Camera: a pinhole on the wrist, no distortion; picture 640 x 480 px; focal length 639.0 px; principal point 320.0 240.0 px. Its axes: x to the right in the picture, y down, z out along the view. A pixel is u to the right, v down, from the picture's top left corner.
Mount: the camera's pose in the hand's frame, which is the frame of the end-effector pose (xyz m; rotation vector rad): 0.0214 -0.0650 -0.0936 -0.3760 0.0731 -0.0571
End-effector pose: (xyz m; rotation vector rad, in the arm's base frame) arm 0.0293 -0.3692 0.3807 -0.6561 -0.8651 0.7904
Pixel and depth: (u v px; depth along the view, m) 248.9 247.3 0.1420
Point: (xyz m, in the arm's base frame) 0.0072 -0.3538 0.4149
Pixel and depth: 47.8 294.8 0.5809
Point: -0.4876 -0.3168 0.3663
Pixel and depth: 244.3 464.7 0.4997
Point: -0.3225 -0.1485 0.3187
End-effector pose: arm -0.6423 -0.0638 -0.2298 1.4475 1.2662 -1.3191
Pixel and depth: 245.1 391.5 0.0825
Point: -0.6541 -0.0347 -0.2442
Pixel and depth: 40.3 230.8 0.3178
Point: -0.6260 -0.2938 -0.1752
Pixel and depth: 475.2 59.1 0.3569
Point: -0.7354 -0.2968 -0.3985
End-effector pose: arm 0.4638 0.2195 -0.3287 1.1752 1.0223 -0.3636
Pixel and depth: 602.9 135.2 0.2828
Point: 0.6254 0.0994 -0.4679
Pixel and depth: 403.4 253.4 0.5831
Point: 0.8542 -0.0704 -0.3460
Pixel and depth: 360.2 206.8 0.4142
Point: 0.6904 0.0027 -0.3490
